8 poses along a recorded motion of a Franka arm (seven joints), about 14 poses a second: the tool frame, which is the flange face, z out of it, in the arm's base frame.
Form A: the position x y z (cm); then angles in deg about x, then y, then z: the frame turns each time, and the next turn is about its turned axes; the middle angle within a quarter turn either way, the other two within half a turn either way.
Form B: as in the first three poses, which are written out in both.
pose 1, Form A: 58.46 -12.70 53.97 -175.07 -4.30 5.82
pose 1, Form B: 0.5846 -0.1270 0.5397 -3.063 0.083 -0.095
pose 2, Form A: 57.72 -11.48 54.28 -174.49 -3.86 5.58
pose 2, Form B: 0.5772 -0.1148 0.5428 -3.052 0.076 -0.091
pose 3, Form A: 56.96 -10.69 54.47 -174.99 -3.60 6.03
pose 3, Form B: 0.5696 -0.1069 0.5447 -3.061 0.071 -0.100
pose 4, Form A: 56.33 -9.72 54.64 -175.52 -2.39 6.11
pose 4, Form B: 0.5633 -0.0972 0.5464 -3.068 0.050 -0.103
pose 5, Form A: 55.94 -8.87 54.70 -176.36 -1.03 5.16
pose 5, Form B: 0.5594 -0.0887 0.5470 -3.080 0.024 -0.089
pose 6, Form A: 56.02 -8.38 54.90 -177.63 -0.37 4.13
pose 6, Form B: 0.5602 -0.0838 0.5490 -3.101 0.009 -0.072
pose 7, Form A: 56.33 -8.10 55.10 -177.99 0.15 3.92
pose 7, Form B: 0.5633 -0.0810 0.5510 -3.106 0.000 -0.068
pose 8, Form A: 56.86 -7.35 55.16 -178.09 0.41 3.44
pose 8, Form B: 0.5686 -0.0735 0.5516 -3.108 -0.005 -0.060
